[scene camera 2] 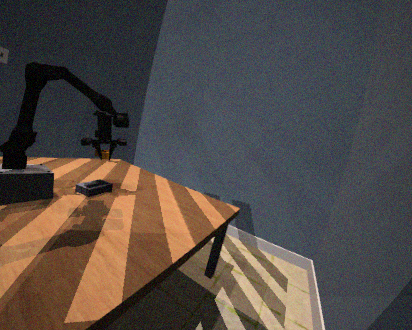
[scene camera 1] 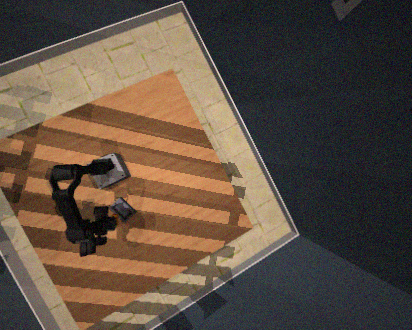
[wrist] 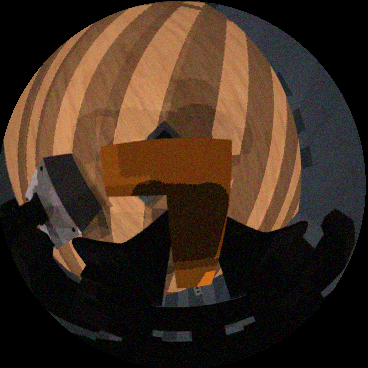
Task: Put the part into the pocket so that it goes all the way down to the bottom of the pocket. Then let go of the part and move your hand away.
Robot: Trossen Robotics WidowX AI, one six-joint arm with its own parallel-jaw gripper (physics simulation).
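Seen in the pictures: gripper, fingertip midpoint: (scene camera 2: 105, 160) (wrist: 188, 212); arm's base, link origin: (scene camera 2: 13, 167) (scene camera 1: 107, 165) (wrist: 38, 209).
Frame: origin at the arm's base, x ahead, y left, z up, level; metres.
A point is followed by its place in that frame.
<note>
The orange L-shaped part (scene camera 1: 115, 216) {z 0.096, x 0.293, y -0.038 m} (scene camera 2: 105, 155) {z 0.092, x 0.284, y -0.150 m} (wrist: 165, 162) {z 0.099, x 0.310, y -0.051 m} is held between the fingers of my gripper (scene camera 1: 114, 218) {z 0.060, x 0.308, y -0.104 m} (scene camera 2: 105, 156) {z 0.060, x 0.308, y -0.104 m} (wrist: 188, 212) {z 0.060, x 0.308, y -0.104 m}, which is shut on it and points down. In the wrist view the part's long bar runs across the middle and its other leg lies between the fingers. The dark grey block with the pocket (scene camera 1: 129, 214) {z -0.100, x 0.336, y -0.046 m} (scene camera 2: 103, 189) {z -0.087, x 0.315, y -0.103 m} (wrist: 165, 124) {z -0.069, x 0.338, y -0.008 m} sits on the table. My gripper and the part are in the air above table height, apart from the block. In the wrist view the part hides most of the block, so the pocket's inside barely shows.
The arm's base box (scene camera 1: 119, 176) {z -0.003, x 0.092, y 0.033 m} (scene camera 2: 27, 187) {z -0.049, x 0.033, y -0.099 m} (wrist: 72, 187) {z -0.051, x 0.110, y -0.016 m} stands near the block. The wooden table (scene camera 1: 170, 100) {z -0.105, x -0.269, y 0.520 m} (scene camera 2: 145, 220) {z -0.105, x 0.340, y -0.416 m} (wrist: 145, 85) {z -0.105, x 0.342, y 0.107 m} has striped shadows across it. Its near corner and a leg (scene camera 2: 215, 255) show in scene camera 2.
</note>
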